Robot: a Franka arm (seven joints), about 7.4 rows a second.
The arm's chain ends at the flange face. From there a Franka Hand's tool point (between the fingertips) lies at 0.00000 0.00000 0.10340 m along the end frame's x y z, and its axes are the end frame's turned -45 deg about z.
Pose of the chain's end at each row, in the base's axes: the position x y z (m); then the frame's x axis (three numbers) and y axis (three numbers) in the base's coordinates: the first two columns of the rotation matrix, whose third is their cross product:
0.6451 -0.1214 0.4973 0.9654 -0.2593 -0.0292 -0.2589 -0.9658 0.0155
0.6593 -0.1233 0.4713 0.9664 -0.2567 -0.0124 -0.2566 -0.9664 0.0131
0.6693 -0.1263 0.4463 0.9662 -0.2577 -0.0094 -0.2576 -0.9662 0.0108
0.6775 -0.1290 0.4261 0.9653 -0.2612 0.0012 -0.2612 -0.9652 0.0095
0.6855 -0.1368 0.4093 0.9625 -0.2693 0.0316 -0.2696 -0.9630 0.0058
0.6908 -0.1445 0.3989 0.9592 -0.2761 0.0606 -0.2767 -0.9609 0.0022
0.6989 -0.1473 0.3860 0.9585 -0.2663 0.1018 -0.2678 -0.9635 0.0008
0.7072 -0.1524 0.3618 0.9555 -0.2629 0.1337 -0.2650 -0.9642 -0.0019
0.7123 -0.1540 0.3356 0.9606 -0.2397 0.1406 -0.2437 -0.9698 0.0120
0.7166 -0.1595 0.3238 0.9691 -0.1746 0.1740 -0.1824 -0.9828 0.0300
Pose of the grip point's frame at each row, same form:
0.6418 -0.1222 0.3940 0.8657 0.4996 -0.0316 0.4996 -0.8663 -0.0097
0.6577 -0.1243 0.3679 0.8648 0.5018 -0.0180 0.5019 -0.8649 0.0005
0.6681 -0.1271 0.3429 0.8654 0.5010 -0.0143 0.5011 -0.8654 0.0010
0.6774 -0.1300 0.3227 0.8673 0.4978 -0.0059 0.4979 -0.8672 0.0076
0.6885 -0.1383 0.3060 0.8712 0.4905 0.0182 0.4900 -0.8714 0.0264
0.6968 -0.1465 0.2957 0.8739 0.4842 0.0413 0.4826 -0.8747 0.0444
0.7090 -0.1502 0.2831 0.8671 0.4930 0.0714 0.4884 -0.8696 0.0725
0.7206 -0.1559 0.2593 0.8630 0.4959 0.0959 0.4883 -0.8677 0.0932
0.7261 -0.1587 0.2332 0.8516 0.5163 0.0909 0.5069 -0.8552 0.1079
0.7337 -0.1658 0.2220 0.8142 0.5715 0.1018 0.5563 -0.8184 0.1442

